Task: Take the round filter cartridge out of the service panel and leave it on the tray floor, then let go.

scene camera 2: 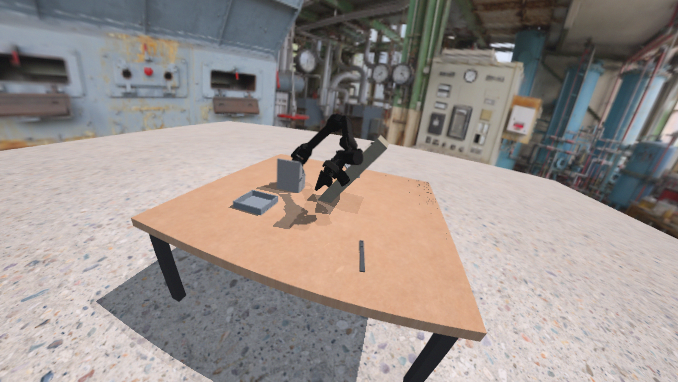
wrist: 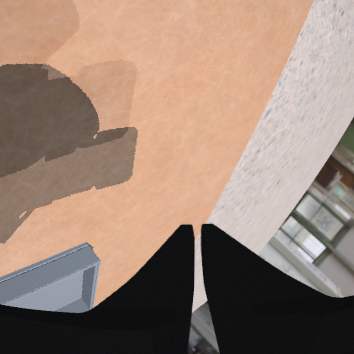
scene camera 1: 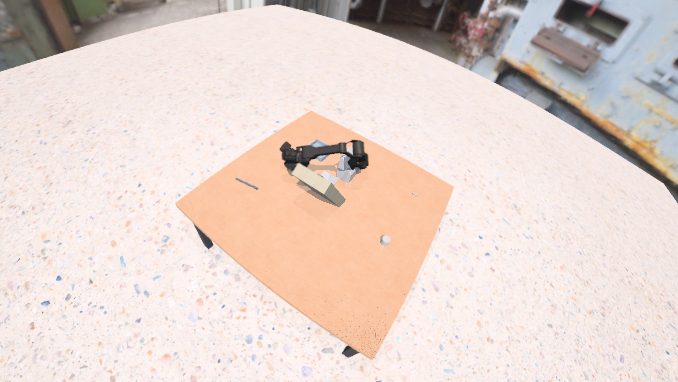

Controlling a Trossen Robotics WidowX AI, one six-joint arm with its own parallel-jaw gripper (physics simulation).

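Observation:
The service panel (scene camera 1: 311, 178) (scene camera 2: 362, 167) is a thick, tilted olive-grey slab on the table. A pale part (scene camera 1: 329, 177) shows beside its back face in scene camera 1; I cannot tell whether it is the round filter cartridge. The blue-grey tray (scene camera 2: 244, 206) (wrist: 47, 267) stands on the table, partly hidden by the arm in scene camera 1, and its visible floor is bare in scene camera 2. My gripper (scene camera 2: 317, 189) (wrist: 196, 235) is shut, its fingertips nearly together and no object between them. It hangs above the table by the panel. The panel does not show in the wrist view.
A grey upright block (scene camera 1: 346, 173) (scene camera 2: 289, 175) stands near the arm's base. A dark thin bar (scene camera 1: 247, 184) (scene camera 2: 362, 256) lies on the table. A small pale cylinder (scene camera 1: 385, 240) and a tiny light piece (scene camera 1: 414, 194) are farther off on the table (scene camera 1: 300, 250).

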